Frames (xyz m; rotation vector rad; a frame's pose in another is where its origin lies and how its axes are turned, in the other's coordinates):
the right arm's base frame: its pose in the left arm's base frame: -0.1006 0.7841 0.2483 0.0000 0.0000 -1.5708
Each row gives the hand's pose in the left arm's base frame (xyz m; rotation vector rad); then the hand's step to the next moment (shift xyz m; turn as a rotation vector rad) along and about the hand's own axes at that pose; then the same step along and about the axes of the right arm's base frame.
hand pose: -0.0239 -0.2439 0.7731 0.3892 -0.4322 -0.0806
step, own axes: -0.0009 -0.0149 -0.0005 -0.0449 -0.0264 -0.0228
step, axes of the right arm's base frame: 0.0134 -0.0005 -0.0065 0.0093 -0.0309 -0.0468
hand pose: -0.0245 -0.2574 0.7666 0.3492 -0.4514 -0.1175
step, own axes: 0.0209 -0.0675 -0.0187 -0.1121 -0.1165 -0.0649
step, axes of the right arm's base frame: 0.0613 0.0247 -0.0312 0.0681 -0.0753 -0.1416
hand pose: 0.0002 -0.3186 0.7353 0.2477 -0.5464 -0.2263
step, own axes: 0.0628 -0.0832 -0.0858 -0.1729 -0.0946 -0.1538
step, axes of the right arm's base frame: 0.0813 0.0861 -0.0648 0.0153 -0.0749 -0.2380
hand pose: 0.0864 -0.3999 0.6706 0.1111 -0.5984 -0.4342
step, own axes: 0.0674 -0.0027 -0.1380 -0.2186 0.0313 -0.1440
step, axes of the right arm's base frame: 0.0344 0.1271 -0.0791 -0.1182 -0.0685 -0.2254
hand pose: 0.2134 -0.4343 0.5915 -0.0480 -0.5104 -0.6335
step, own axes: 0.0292 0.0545 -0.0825 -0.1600 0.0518 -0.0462
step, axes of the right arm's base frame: -0.0118 0.0879 -0.0525 -0.1215 -0.0596 -0.1100
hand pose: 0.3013 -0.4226 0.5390 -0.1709 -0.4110 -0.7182
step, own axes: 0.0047 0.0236 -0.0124 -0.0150 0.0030 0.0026
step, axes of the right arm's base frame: -0.0111 0.0228 -0.0096 -0.0120 -0.0090 -0.0040
